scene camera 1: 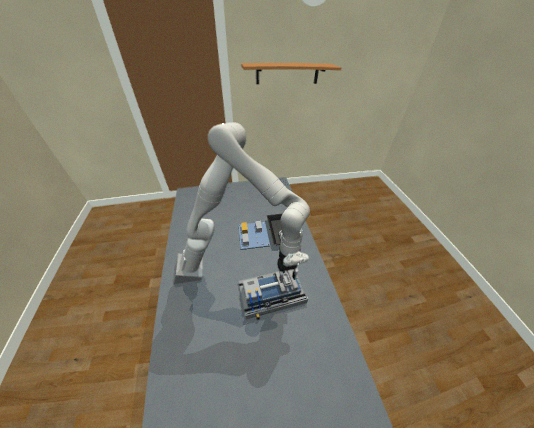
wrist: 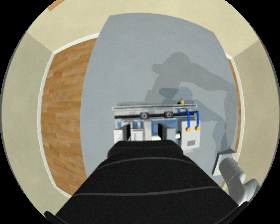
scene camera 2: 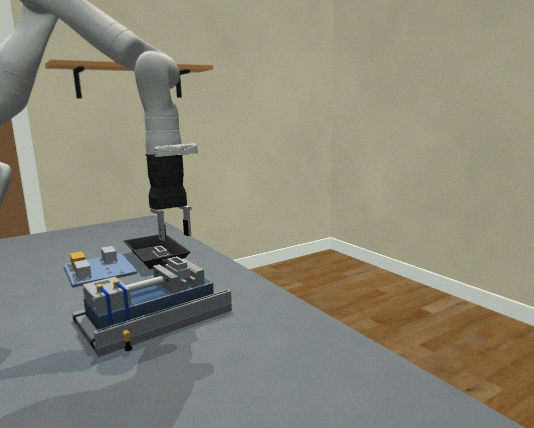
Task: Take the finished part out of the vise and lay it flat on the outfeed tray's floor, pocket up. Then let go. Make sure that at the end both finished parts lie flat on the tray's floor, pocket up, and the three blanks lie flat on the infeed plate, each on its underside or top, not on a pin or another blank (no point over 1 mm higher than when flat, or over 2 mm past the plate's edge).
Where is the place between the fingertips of my gripper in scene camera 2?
175,237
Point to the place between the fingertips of my gripper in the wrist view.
144,129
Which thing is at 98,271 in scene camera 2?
A light blue fixture plate.
